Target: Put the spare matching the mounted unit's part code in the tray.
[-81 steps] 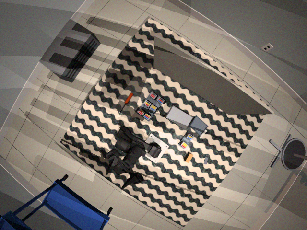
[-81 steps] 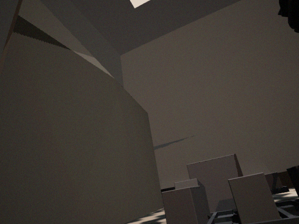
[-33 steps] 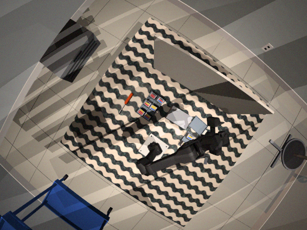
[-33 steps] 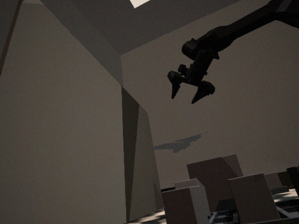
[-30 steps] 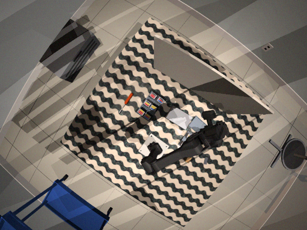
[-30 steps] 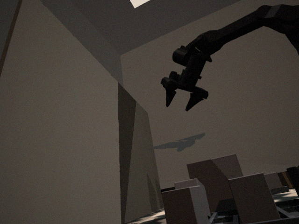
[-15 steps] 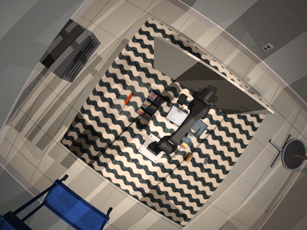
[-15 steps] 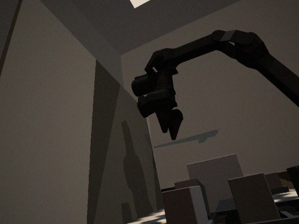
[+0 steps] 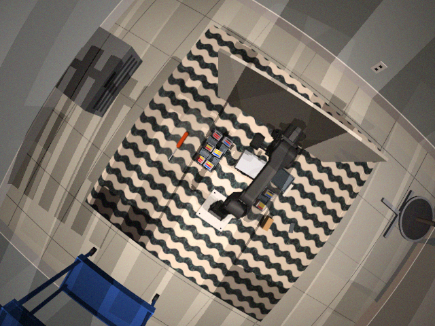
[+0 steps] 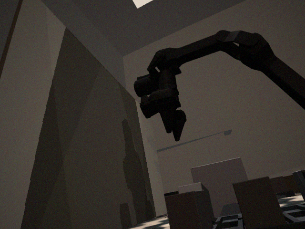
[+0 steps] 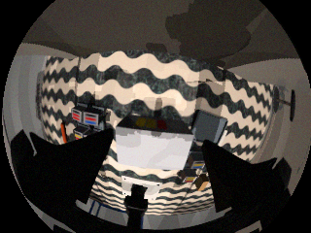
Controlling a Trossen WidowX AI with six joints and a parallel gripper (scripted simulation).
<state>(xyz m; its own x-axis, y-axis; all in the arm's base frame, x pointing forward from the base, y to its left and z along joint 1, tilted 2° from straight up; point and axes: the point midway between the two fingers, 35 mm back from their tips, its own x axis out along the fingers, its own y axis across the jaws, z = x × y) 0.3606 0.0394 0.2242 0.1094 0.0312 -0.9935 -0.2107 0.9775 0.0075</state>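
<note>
Right now the spare unit is 20 cm behind my gripper tip, 19 cm to the right of it and 16 cm below it. Also, from my gripper tip: grey mounted unit 15 cm below, 8 cm behind, 1 cm to the right; large grey panel 16 cm ahead, 4 cm to the left, 3 cm above; grey tray 19 cm below, 18 cm to the right, 1 cm behind.
</note>
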